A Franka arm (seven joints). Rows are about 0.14 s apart.
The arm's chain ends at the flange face. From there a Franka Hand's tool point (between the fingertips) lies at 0.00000 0.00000 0.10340 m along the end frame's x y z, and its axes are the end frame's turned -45 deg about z.
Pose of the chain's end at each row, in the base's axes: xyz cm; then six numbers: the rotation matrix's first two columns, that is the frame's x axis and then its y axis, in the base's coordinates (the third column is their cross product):
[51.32 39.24 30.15 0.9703 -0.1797 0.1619 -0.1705 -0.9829 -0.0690]
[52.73 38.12 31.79 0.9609 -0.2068 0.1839 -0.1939 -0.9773 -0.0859]
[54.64 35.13 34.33 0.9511 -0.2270 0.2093 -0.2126 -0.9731 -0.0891]
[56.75 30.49 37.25 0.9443 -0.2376 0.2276 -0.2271 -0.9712 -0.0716]
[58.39 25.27 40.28 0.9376 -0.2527 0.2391 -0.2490 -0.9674 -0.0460]
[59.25 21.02 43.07 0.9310 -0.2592 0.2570 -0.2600 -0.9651 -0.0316]
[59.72 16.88 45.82 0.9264 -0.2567 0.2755 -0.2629 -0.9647 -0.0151]
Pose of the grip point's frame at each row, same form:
[53.09 39.65 19.97 0.8067 0.5679 0.1633 0.5655 -0.8221 0.0657]
[54.77 38.60 21.67 0.8166 0.5448 0.1908 0.5424 -0.8373 0.0693]
[56.96 35.55 24.26 0.8229 0.5276 0.2110 0.5222 -0.8486 0.0850]
[59.21 30.65 27.21 0.8283 0.5187 0.2116 0.5071 -0.8548 0.1103]
[60.90 25.10 30.25 0.8391 0.5054 0.2016 0.4869 -0.8627 0.1365]
[61.90 20.63 33.08 0.8422 0.4991 0.2041 0.4745 -0.8657 0.1594]
[62.51 16.28 35.88 0.8410 0.5006 0.2055 0.4692 -0.8637 0.1841]

